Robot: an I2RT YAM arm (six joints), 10 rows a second.
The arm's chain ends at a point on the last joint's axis. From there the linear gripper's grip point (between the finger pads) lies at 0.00 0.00 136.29 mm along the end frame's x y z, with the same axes.
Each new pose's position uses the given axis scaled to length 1; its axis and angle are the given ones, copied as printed.
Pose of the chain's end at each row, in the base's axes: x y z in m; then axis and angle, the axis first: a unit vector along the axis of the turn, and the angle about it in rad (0 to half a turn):
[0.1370 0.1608 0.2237 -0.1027 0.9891 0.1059 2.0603]
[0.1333 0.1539 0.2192 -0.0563 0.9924 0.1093 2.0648]
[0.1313 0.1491 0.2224 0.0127 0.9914 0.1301 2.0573]
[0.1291 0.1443 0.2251 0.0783 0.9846 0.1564 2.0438]
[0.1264 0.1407 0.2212 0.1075 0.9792 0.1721 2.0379]
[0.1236 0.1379 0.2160 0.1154 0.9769 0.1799 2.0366]
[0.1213 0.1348 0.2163 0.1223 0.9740 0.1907 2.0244]
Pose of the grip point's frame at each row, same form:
[0.2538 0.1941 0.1619 -0.1027 0.9891 0.1059 2.0603]
[0.2511 0.1824 0.1570 -0.0563 0.9924 0.1093 2.0648]
[0.2511 0.1734 0.1621 0.0127 0.9914 0.1301 2.0573]
[0.2510 0.1653 0.1679 0.0783 0.9846 0.1564 2.0438]
[0.2492 0.1609 0.1657 0.1075 0.9792 0.1721 2.0379]
[0.2467 0.1586 0.1612 0.1154 0.9769 0.1799 2.0366]
[0.2452 0.1562 0.1637 0.1223 0.9740 0.1907 2.0244]

